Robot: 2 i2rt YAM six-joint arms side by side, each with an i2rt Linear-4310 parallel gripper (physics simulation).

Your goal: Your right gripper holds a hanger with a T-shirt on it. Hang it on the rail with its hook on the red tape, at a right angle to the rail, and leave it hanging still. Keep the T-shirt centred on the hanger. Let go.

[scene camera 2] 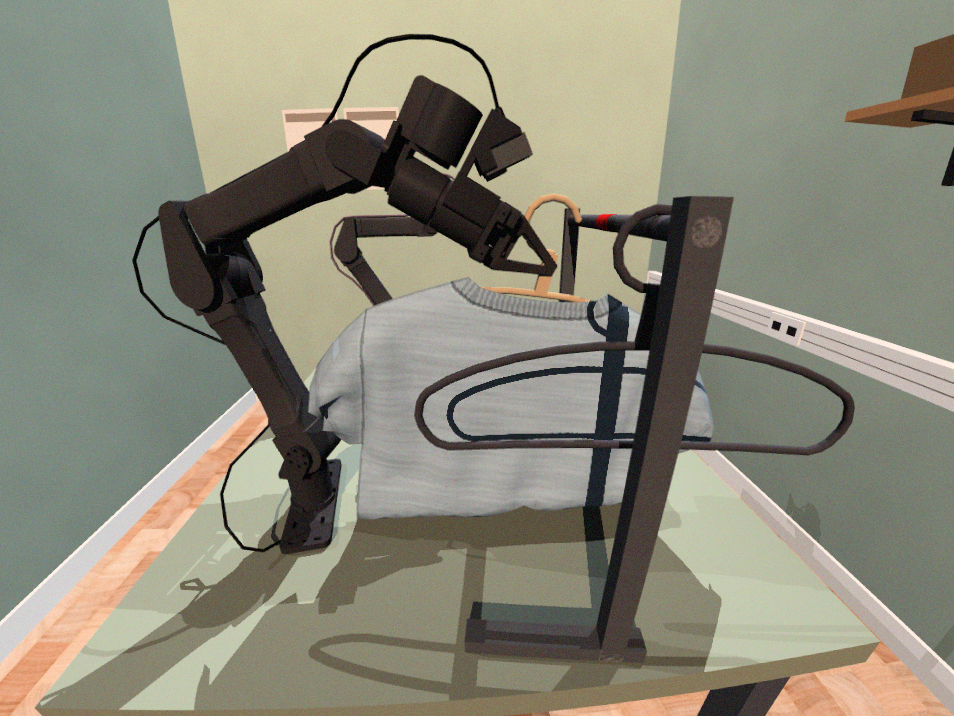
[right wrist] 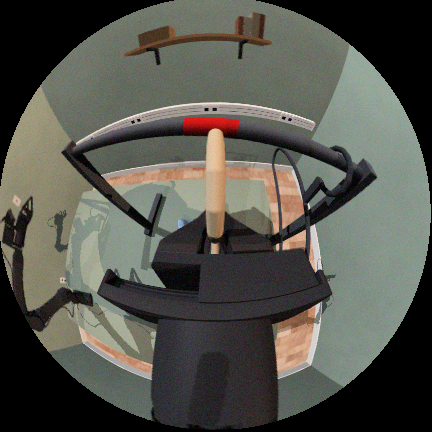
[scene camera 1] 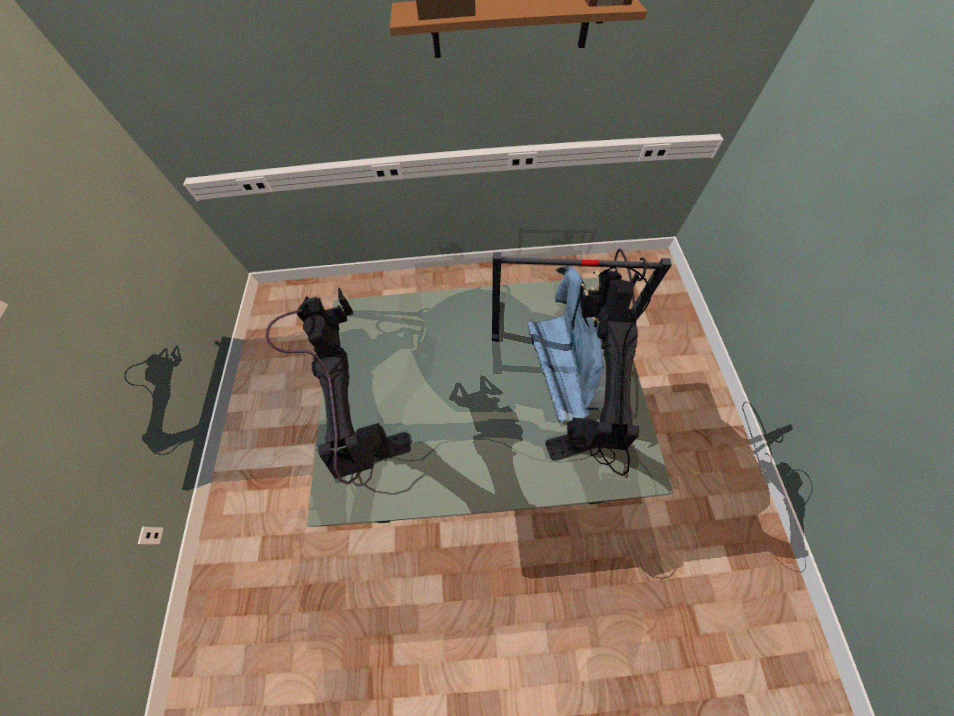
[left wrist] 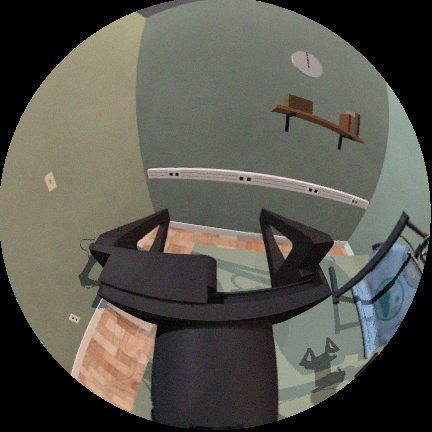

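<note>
My right gripper is shut on the wooden hanger below its hook. In scene camera 2 the hook tip is near rail height, to the left of the red tape. In the right wrist view the hook points at right angles to the rail and overlaps the tape's lower edge; contact is unclear. The T-shirt, blue or grey by view, hangs with its collar around the hanger neck, roughly centred. My left gripper is open and empty.
A dark hanger hangs from the rail near one rack post, close to the T-shirt. The other post stands across the rail. A wall shelf is behind the rack.
</note>
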